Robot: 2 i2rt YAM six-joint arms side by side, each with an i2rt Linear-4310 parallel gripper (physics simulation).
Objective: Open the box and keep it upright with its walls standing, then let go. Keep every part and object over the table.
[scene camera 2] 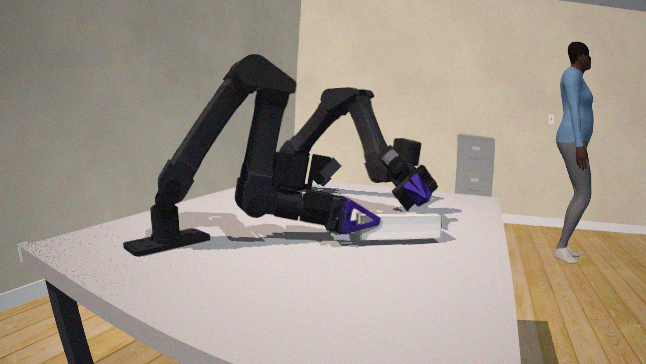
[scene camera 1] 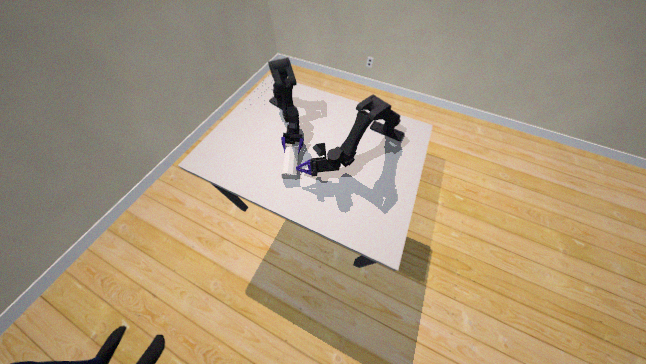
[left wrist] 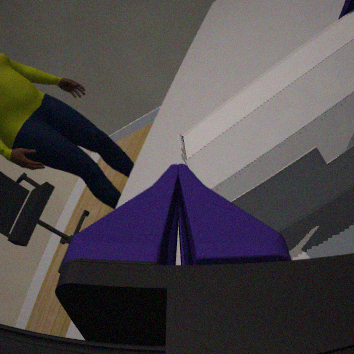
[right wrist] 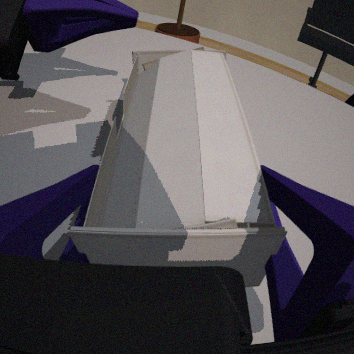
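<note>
A long white box lies low over the table. In the right wrist view its near end wall stands, and long panels meet in a lengthwise ridge, covering most of the inside. A small flap shows at the near end. My right gripper is shut on the box's near end, a finger on each long side. My left gripper is shut and empty, beside the box's long side. Whether it touches the box is unclear.
The table's edge lies beyond the box's far end. A person in blue and a grey cabinet stand beyond the table. A person in yellow, a chair and a plant pot are in the background.
</note>
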